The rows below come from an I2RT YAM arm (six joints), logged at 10 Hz.
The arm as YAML. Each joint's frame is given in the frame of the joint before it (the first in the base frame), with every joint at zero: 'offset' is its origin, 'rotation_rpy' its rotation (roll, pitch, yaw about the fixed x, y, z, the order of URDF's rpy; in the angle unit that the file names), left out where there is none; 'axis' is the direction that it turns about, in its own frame. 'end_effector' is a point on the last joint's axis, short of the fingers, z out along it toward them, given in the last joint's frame.
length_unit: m
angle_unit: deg
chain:
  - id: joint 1
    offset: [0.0, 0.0, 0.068]
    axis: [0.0, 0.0, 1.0]
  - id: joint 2
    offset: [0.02, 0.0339, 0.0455]
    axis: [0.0, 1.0, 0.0]
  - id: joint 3
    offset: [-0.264, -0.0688, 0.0]
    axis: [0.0, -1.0, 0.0]
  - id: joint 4
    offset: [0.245, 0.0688, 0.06]
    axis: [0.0, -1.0, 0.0]
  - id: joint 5
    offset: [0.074, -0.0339, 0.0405]
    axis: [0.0, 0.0, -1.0]
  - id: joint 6
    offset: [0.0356, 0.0, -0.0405]
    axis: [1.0, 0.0, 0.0]
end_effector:
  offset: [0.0, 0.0, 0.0]
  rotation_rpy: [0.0, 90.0, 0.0]
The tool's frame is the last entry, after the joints.
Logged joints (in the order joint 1, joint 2, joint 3, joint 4, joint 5, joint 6), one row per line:
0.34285 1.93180 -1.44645 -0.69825 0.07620 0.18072
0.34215 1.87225 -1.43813 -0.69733 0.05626 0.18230
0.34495 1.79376 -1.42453 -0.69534 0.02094 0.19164
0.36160 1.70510 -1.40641 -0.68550 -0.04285 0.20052
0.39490 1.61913 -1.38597 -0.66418 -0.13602 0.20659
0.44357 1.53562 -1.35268 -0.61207 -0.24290 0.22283
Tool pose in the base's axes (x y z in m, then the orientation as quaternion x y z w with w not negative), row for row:
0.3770 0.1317 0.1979 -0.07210 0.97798 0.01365 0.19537
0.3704 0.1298 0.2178 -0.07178 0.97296 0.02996 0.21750
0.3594 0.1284 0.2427 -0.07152 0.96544 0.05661 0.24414
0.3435 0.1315 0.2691 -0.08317 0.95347 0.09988 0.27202
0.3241 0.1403 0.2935 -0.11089 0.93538 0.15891 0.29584
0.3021 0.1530 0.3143 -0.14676 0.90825 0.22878 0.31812
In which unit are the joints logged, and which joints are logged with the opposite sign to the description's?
The joints are logged in radians. Opposite sign: joint 3.
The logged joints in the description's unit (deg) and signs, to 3 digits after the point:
19.644 110.684 82.875 -40.007 4.366 10.354
19.604 107.272 82.399 -39.954 3.223 10.445
19.764 102.775 81.620 -39.840 1.200 10.980
20.718 97.695 80.581 -39.276 -2.455 11.489
22.626 92.769 79.410 -38.055 -7.793 11.837
25.415 87.985 77.503 -35.069 -13.917 12.767

